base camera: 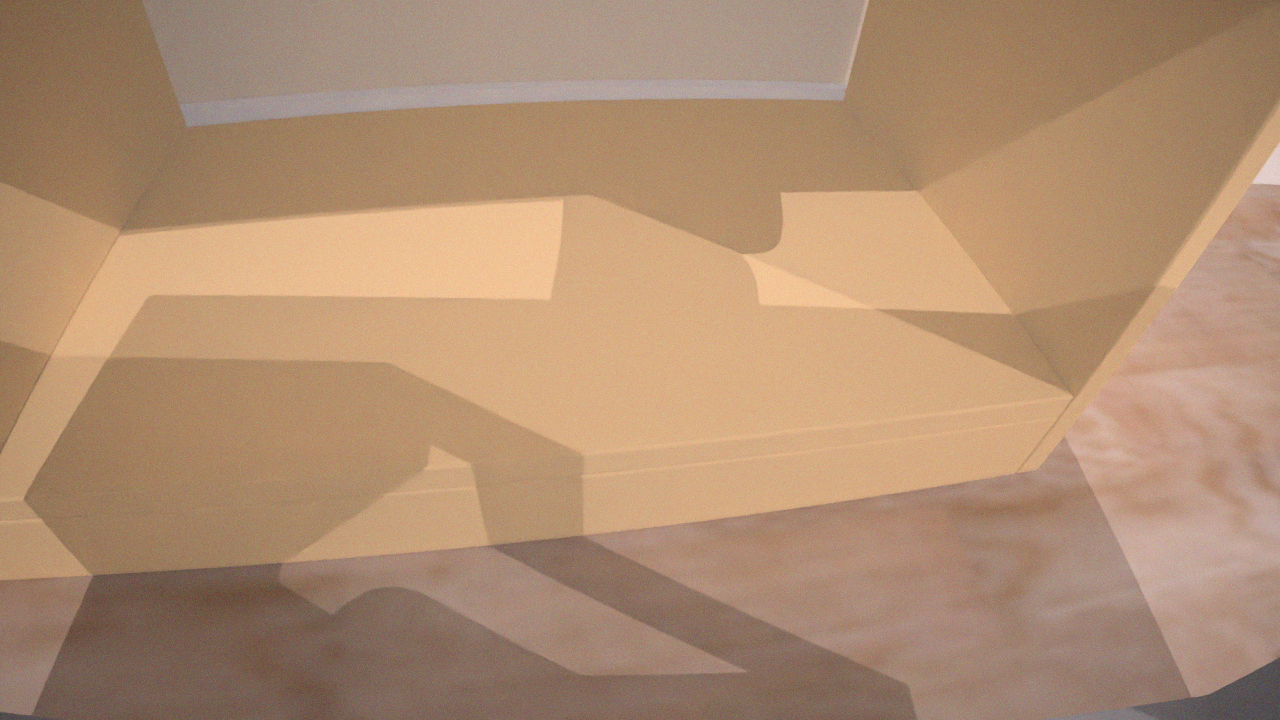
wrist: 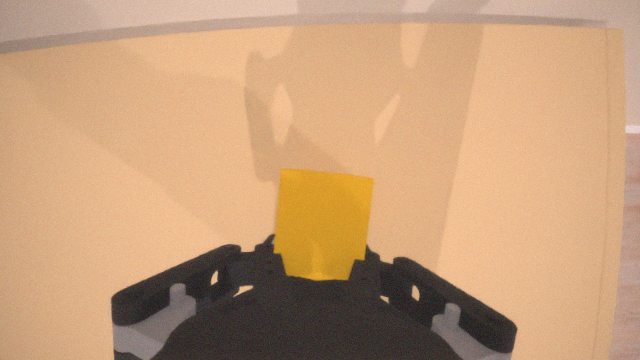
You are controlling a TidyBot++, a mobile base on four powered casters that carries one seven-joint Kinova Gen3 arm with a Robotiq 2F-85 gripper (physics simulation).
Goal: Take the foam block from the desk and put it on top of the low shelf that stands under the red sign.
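Places are measured from the arm's base along level axes (x ahead, y left, z up), in centimetres.
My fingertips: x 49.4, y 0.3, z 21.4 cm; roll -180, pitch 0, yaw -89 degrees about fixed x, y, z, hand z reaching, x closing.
Note:
Behind a point stands the place of what it marks.
The yellow foam block [wrist: 324,220] {x 52.6, y 0.2, z 27.4 cm} is held between the fingertips of my gripper [wrist: 316,243] {x 49.4, y 0.3, z 21.5 cm} in the wrist view, at the lower middle. My gripper is shut on it. Behind and below the block is the light tan top of the low shelf [wrist: 530,150] {x 58.2, y -16.2, z 21.3 cm}, with the shadow of the gripper on it; how high the block is above it is hard to tell. In the base camera view the shelf [base camera: 805,456] {x 30.6, y -10.8, z -34.1 cm} shows from the front, with its side panels and lower board. The red sign and the desk do not show in either view.
A pale wall [base camera: 519,44] {x 67.2, y 7.2, z -27.4 cm} [wrist: 150,12] {x 66.2, y 15.1, z 21.0 cm} stands behind the shelf. The shelf top's right edge shows at the right of the wrist view, with wood floor [wrist: 631,240] {x 37.9, y -133.5, z -39.7 cm} beyond it. Wood floor [base camera: 850,573] {x 26.5, y -14.1, z -39.7 cm} also lies in front of the shelf in the base camera view.

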